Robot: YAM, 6 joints.
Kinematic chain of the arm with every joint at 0, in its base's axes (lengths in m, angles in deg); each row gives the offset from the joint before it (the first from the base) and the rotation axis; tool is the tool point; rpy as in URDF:
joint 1: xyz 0 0 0.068 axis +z
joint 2: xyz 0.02 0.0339 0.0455 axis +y
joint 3: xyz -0.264 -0.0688 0 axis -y
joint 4: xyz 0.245 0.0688 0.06 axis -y
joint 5: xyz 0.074 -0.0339 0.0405 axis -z
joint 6: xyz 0.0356 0 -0.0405 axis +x
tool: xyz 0 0 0 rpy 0 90 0
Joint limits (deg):
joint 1: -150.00..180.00
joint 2: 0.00..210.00
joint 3: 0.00..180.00
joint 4: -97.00..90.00
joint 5: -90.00..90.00
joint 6: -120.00..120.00
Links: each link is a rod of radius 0.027 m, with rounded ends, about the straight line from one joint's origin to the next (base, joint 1, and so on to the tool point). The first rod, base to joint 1, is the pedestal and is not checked.
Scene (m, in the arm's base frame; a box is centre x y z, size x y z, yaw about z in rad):
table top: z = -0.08
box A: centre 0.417 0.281 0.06 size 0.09 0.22 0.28 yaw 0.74
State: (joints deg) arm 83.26 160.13 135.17 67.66 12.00 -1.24
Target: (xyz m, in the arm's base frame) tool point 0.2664 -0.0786 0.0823
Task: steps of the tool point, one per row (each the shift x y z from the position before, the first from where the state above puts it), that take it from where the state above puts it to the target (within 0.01 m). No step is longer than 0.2 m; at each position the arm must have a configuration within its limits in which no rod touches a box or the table.
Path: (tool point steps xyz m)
1: 0.1035 -0.0680 0.1258
2: 0.0659 -0.1075 0.1115
3: 0.0160 -0.1271 0.0914
4: -0.0366 -0.1237 0.0667
5: 0.0671 0.0070 -0.0403
6: 0.0597 -0.0093 -0.0538
7: 0.0467 -0.0242 -0.0644
8: 0.0291 -0.0358 -0.0712
9: 0.0083 -0.0429 -0.0737
10: -0.0138 -0.0447 -0.0721
11: -0.0351 -0.0411 -0.0662
12: -0.0538 -0.0323 -0.0563
13: -0.0679 -0.0197 -0.0431

